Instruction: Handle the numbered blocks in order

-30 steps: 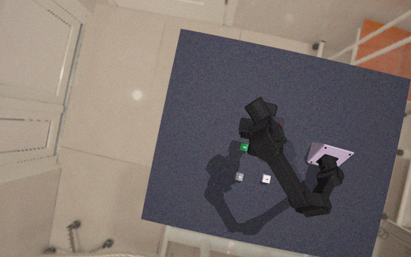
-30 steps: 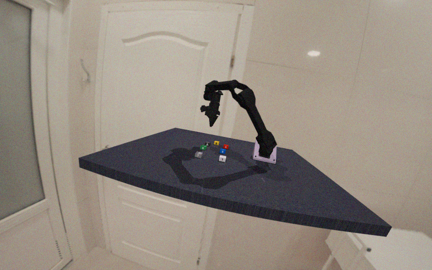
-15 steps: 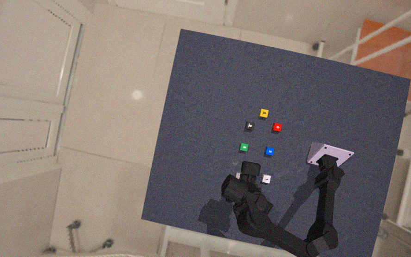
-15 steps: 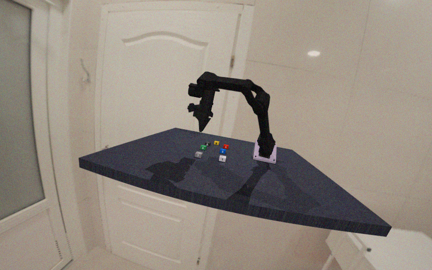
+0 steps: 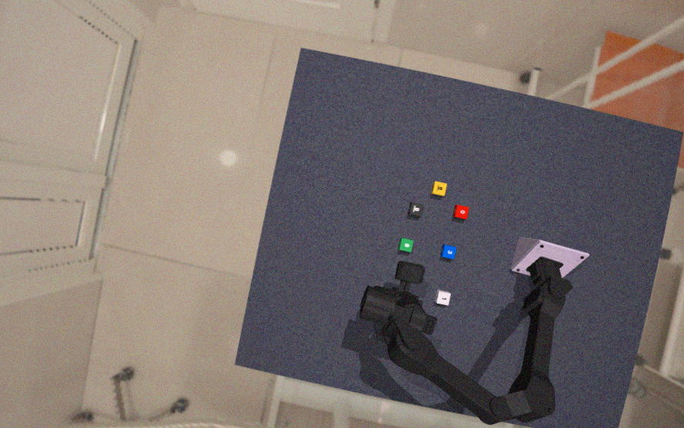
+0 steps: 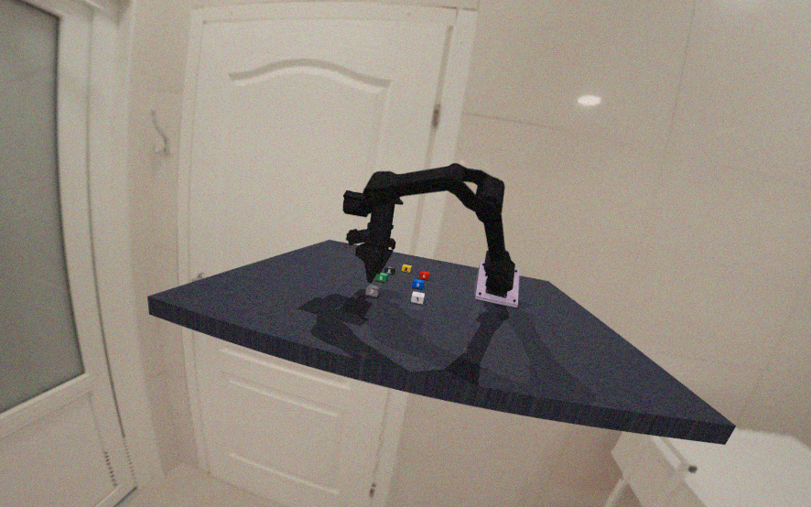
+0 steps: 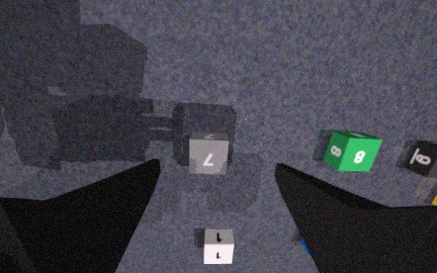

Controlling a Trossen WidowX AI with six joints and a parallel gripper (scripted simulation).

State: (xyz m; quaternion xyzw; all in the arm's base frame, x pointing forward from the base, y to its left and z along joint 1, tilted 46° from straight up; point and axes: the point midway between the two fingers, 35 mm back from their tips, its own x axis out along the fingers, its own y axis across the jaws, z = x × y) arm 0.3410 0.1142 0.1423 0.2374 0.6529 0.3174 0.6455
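Now: gripper tip 1 cm past the grey block, 1 cm to the right of it and 3 cm above it. Round my gripper tip: blue block: 10 cm behind, 14 cm to the right, 3 cm below; green block: 2 cm ahead, 13 cm to the right, 3 cm below; white block: 12 cm behind, 2 cm to the right, 3 cm below.
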